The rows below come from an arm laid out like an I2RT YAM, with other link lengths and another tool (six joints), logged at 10 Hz.
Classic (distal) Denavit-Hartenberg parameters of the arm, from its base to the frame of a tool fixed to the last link. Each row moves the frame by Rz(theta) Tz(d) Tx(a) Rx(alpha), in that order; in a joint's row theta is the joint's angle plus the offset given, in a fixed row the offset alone. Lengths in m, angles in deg.
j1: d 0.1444; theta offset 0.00; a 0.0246; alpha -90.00
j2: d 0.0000; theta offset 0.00; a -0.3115; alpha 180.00
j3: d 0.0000; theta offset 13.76; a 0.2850; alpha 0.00
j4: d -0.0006; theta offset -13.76; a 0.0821; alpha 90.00
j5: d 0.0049; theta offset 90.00; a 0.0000; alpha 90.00
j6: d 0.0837; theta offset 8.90; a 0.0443; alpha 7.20
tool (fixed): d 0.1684; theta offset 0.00; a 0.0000; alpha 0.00
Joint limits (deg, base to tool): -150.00..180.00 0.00..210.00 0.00..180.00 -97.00..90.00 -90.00..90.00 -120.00..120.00
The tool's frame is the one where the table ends.
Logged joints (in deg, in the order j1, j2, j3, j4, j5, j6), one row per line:
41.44 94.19 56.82 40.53 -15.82 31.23
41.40 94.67 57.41 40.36 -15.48 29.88
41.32 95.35 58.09 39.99 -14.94 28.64
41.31 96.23 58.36 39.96 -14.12 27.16
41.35 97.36 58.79 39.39 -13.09 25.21
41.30 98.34 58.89 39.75 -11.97 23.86
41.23 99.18 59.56 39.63 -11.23 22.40
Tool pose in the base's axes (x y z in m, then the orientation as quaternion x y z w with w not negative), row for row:
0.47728 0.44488 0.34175 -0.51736 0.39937 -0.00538 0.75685
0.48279 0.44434 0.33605 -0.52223 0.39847 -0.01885 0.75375
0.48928 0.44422 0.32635 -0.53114 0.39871 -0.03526 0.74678
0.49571 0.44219 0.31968 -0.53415 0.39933 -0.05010 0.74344
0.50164 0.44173 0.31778 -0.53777 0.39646 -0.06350 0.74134
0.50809 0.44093 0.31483 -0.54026 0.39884 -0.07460 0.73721
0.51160 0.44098 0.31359 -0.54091 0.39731 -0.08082 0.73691
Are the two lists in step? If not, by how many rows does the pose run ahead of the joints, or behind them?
The pose runs 2 rows ahead of the joints: the pose in row i belongs to the joints in row i + 2.
